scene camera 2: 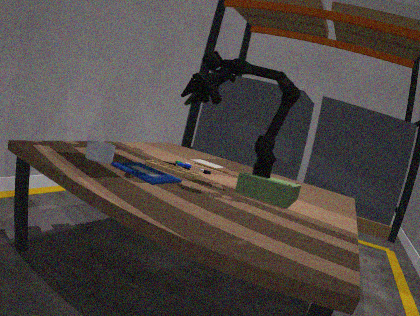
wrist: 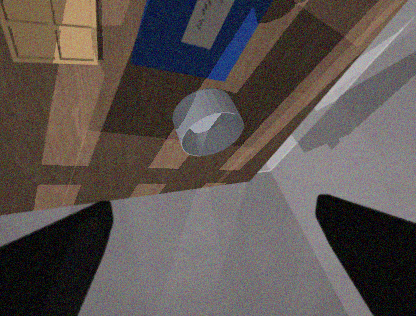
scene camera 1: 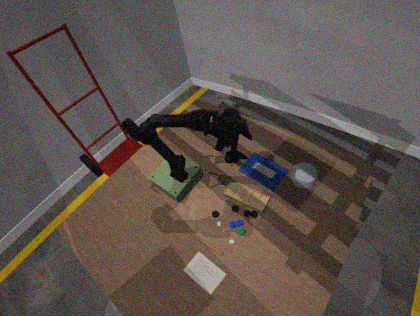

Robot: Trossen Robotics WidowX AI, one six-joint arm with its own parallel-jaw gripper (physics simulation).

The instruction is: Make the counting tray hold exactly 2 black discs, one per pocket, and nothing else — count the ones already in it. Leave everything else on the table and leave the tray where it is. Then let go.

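Note:
The wooden counting tray (scene camera 1: 247, 196) (scene camera 2: 175, 169) (wrist: 80, 62) lies on the table; its near-end pockets in the wrist view show no disc, and the other pockets are cut off there and too blurred in the scene views to count. Several black discs lie beside it: one (scene camera 1: 215, 214) apart, one (scene camera 1: 235, 208) near the tray edge, and a pair (scene camera 1: 247, 213) (scene camera 1: 254, 214) close together. My gripper (scene camera 1: 245, 147) (scene camera 2: 185, 99) (wrist: 216, 207) is open and empty, high above the table, off to the blue folder's side of the tray.
Two blue discs (scene camera 1: 233, 224) (scene camera 1: 239, 223), a green disc (scene camera 1: 241, 231) and two white discs (scene camera 1: 219, 223) (scene camera 1: 231, 241) lie nearby. A blue folder-like item (scene camera 1: 272, 183) (wrist: 167, 35) and a clear round container (scene camera 1: 304, 176) (scene camera 2: 100, 151) (wrist: 207, 122) stand beyond the tray. A paper sheet (scene camera 1: 205, 272) lies opposite.

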